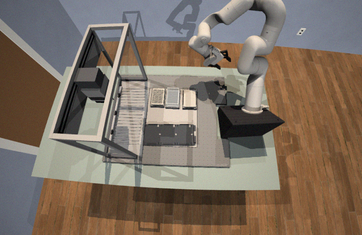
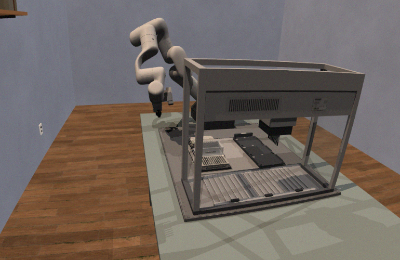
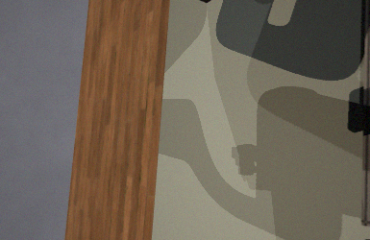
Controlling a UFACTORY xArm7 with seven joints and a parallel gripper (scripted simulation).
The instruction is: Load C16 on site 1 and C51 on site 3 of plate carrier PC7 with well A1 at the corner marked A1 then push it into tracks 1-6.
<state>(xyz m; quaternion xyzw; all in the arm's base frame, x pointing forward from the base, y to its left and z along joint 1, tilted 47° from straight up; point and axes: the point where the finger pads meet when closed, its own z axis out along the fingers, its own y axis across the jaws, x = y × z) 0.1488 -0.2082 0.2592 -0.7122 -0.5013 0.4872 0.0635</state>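
Now: hand 340 mm short of the nest S2, 210 mm to the right of it and 140 mm above it. Also, from my hand: dark plate carrier PC7: 460 mm to the left, 350 mm ahead, 130 mm below; then dark nest S1: 230 mm ahead, 210 mm to the left, 140 mm below.
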